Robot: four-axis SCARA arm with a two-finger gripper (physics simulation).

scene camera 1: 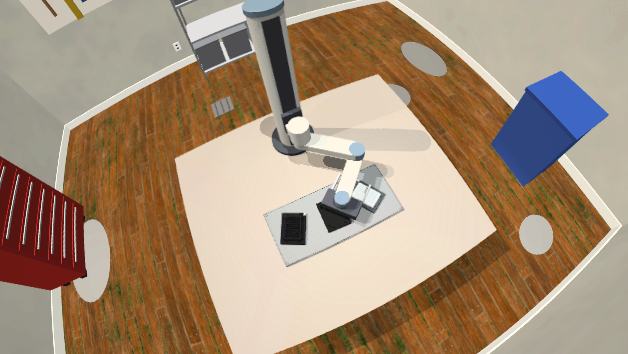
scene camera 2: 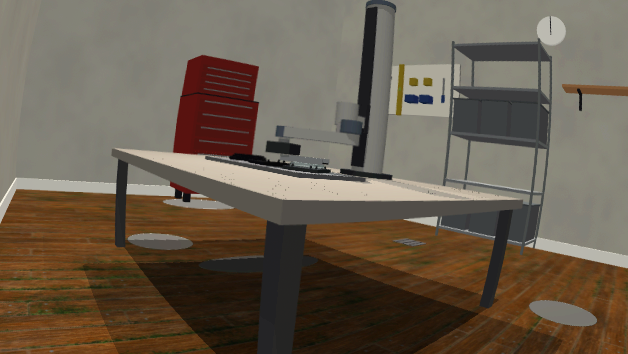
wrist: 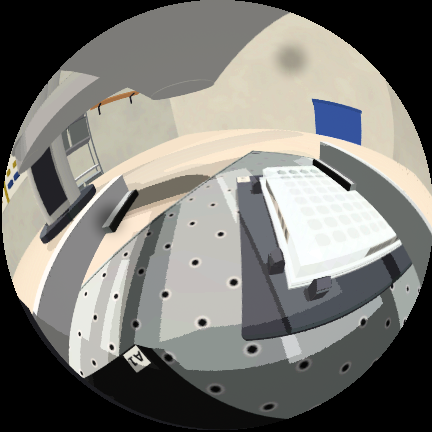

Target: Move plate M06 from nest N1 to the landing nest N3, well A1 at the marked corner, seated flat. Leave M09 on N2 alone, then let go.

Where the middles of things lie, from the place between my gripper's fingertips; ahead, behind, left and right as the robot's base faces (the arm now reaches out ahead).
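Labels:
White well plate [wrist: 322,229]: my hand is 2 cm above it, 9 cm short of it and 1 cm to the right of it.

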